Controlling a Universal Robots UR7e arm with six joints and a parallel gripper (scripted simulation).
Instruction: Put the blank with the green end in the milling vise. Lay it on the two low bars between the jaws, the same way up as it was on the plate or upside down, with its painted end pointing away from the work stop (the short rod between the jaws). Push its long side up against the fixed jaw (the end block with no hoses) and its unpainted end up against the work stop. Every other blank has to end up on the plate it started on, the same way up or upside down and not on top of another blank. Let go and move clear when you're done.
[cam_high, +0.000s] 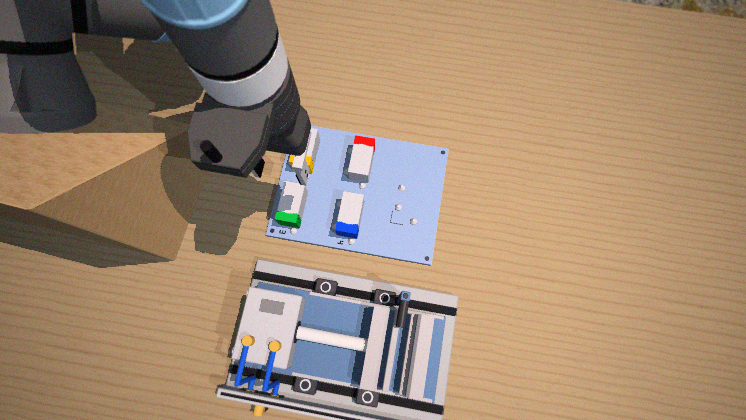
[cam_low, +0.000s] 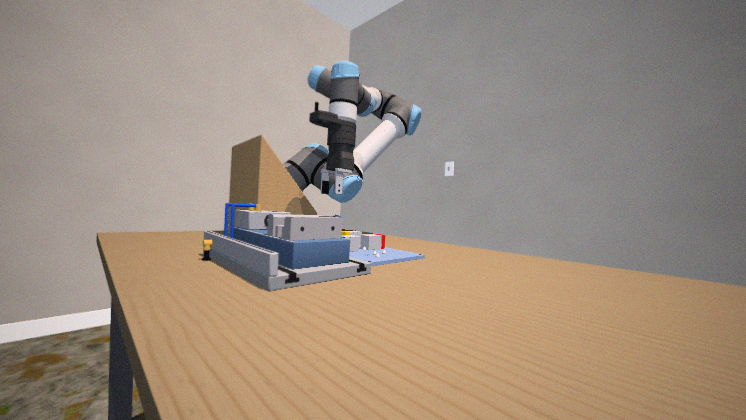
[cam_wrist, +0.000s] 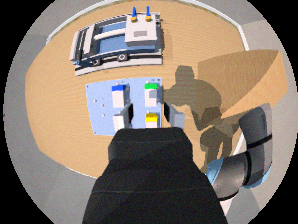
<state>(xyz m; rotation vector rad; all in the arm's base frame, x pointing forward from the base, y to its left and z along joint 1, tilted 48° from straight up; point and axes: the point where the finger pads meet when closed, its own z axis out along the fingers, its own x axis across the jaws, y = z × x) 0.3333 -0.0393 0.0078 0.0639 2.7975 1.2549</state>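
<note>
My hand is 1 cm past the green-ended blank, 1 cm to the left of it and 14 cm above it. From my hand the other things lie so: yellow-ended blank: 1 cm behind, 8 cm to the left, 14 cm below; then red-ended blank: 8 cm ahead, 8 cm to the left, 14 cm below; then blue-ended blank: 8 cm ahead, 1 cm to the right, 14 cm below.
</note>
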